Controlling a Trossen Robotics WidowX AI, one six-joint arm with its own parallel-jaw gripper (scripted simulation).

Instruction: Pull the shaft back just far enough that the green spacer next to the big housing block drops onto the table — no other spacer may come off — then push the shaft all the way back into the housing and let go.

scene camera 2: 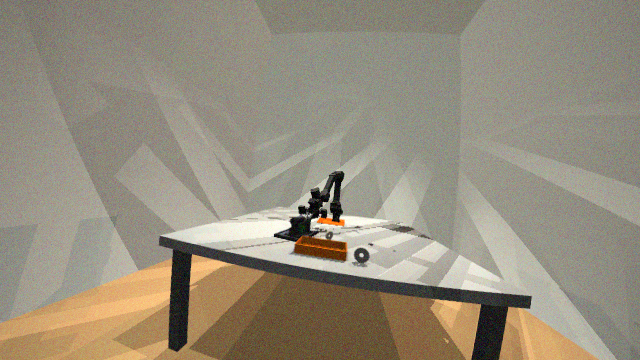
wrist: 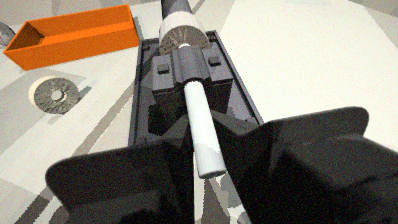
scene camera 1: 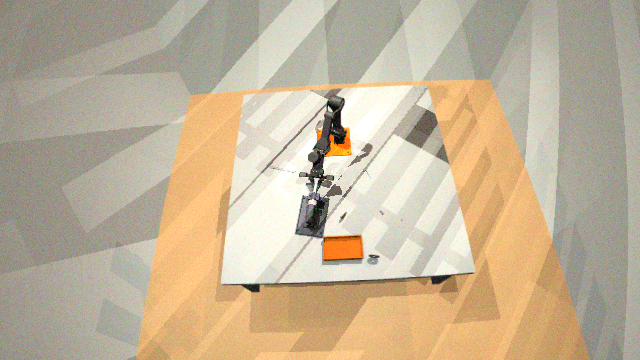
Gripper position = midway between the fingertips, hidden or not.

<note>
In view: my gripper (wrist: 198, 117), a grey shaft (wrist: 209, 159) and a grey spacer (wrist: 180, 32).
</note>
